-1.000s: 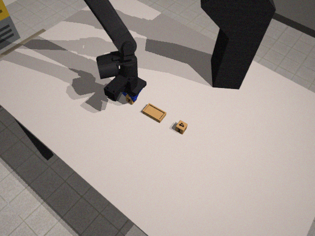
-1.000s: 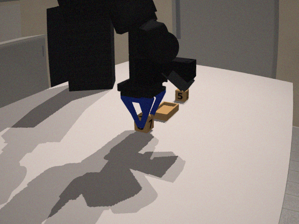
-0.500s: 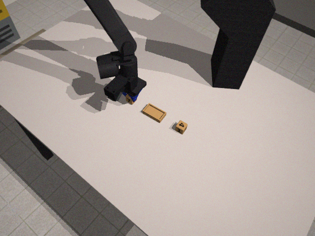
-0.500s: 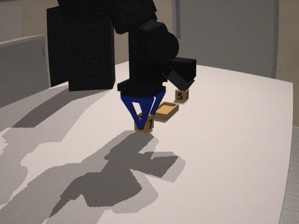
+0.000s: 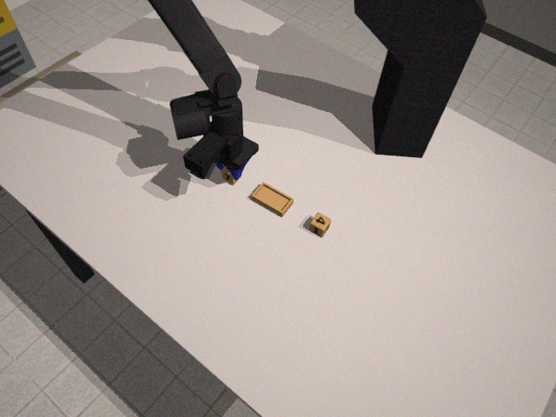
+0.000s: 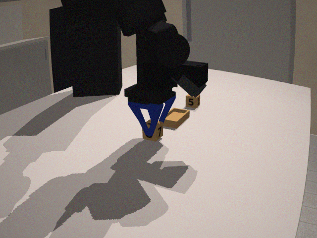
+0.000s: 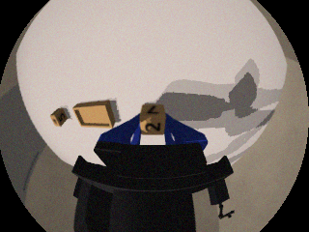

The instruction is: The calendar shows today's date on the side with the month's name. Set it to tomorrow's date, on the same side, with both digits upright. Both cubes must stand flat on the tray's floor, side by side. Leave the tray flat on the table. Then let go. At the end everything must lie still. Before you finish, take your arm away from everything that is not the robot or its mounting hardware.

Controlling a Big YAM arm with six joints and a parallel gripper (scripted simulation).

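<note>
My hand is right at the wooden digit cube. The rest, counted from my hand: wooden tray 110 mm to the left, 10 mm below, 10 mm ahead.
</note>
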